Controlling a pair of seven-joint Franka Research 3 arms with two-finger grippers.
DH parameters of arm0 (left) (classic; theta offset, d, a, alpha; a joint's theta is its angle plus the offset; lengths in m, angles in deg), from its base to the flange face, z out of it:
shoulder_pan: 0 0.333 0 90
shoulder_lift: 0 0 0 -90
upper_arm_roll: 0 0.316 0.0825 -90
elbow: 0 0 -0.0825 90
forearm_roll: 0 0.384 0 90
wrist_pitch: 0 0 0.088 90
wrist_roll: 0 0.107 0 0
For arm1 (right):
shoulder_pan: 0 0.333 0 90
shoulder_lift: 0 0 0 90
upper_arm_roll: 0 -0.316 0.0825 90
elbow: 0 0 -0.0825 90
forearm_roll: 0 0.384 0 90
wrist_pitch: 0 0 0.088 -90
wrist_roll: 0 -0.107 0 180
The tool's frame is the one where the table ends.
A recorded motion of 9 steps. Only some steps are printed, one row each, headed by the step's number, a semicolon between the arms.
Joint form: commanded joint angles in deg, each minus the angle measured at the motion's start. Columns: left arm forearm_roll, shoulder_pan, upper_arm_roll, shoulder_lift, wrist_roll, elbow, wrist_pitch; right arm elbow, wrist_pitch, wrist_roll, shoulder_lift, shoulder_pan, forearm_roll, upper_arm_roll.
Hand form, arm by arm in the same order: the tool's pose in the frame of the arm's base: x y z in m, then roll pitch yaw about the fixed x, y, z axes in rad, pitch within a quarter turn. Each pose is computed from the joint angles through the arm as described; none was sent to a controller.
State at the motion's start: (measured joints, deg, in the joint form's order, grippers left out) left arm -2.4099 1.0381 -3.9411 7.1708 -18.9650 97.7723 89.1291; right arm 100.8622 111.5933 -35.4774 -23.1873 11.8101 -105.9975 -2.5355
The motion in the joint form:
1: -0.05 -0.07 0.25 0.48 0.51 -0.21 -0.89; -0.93 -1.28 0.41 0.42 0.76 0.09 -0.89
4: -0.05 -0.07 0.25 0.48 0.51 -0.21 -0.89; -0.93 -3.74 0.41 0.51 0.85 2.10 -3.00
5: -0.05 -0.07 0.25 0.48 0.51 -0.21 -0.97; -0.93 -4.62 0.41 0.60 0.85 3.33 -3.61
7: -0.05 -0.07 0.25 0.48 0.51 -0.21 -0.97; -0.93 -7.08 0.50 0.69 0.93 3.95 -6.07
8: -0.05 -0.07 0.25 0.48 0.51 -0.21 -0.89; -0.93 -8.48 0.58 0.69 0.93 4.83 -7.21
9: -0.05 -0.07 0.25 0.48 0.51 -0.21 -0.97; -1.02 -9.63 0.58 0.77 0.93 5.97 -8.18
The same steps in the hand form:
1: 0.5076 -0.0311 0.6307 3.1183 0.0388 0.2741; 0.6704 0.1173 0.4047 1.5626 0.0047 0.7201
4: 0.5076 -0.0311 0.6307 3.1183 0.0388 0.2741; 0.6645 0.1337 0.4060 1.5772 -0.0149 0.7014
5: 0.5074 -0.0311 0.6305 3.1187 0.0401 0.2741; 0.6623 0.1375 0.4066 1.5885 -0.0243 0.6867
7: 0.5074 -0.0311 0.6305 3.1187 0.0401 0.2741; 0.6554 0.1576 0.4094 1.5876 -0.0337 0.6862
8: 0.5076 -0.0311 0.6307 3.1183 0.0388 0.2741; 0.6517 0.1656 0.4098 1.5937 -0.0388 0.6757
9: 0.5074 -0.0311 0.6305 3.1187 0.0401 0.2741; 0.6483 0.1722 0.4113 1.6042 -0.0479 0.6633

